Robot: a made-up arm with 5 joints.
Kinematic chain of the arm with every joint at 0, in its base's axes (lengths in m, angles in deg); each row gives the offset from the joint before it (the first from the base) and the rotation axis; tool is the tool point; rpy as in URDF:
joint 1: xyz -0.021 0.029 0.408 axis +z
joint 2: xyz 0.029 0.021 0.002 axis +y
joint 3: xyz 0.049 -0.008 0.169 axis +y
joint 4: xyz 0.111 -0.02 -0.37 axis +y
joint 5: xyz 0.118 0 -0.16 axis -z
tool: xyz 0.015 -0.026 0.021 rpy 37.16 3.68 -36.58
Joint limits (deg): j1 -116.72..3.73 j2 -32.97..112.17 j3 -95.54..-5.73 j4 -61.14..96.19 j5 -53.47..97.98
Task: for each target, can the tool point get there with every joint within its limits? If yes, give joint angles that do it. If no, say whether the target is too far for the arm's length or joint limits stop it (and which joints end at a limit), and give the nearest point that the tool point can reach.
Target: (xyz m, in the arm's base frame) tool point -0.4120 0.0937 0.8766
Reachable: no: joint limits stop it (at a limit: joint 1, joint 2, joint 4) | nearest point -0.1283 -0.1021 0.9775 | short by 0.359 m
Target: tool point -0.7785 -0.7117 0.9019
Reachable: no: too far | nearest point -0.3456 -0.5494 0.7302 | short by 0.493 m
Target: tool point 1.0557 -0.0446 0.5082
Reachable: no: too far | nearest point 0.7206 -0.0217 0.4768 | short by 0.337 m
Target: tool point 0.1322 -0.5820 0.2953
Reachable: yes | joints -72.70 16.30 -67.46 42.27 11.04
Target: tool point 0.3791 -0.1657 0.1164
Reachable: yes | joints -23.84 25.08 -24.16 -28.86 -41.83
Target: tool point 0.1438 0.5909 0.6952
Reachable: no: joint limits stop it (at a limit: joint 2, joint 3, joint 5) | nearest point 0.0795 0.3717 0.4481 | short by 0.336 m
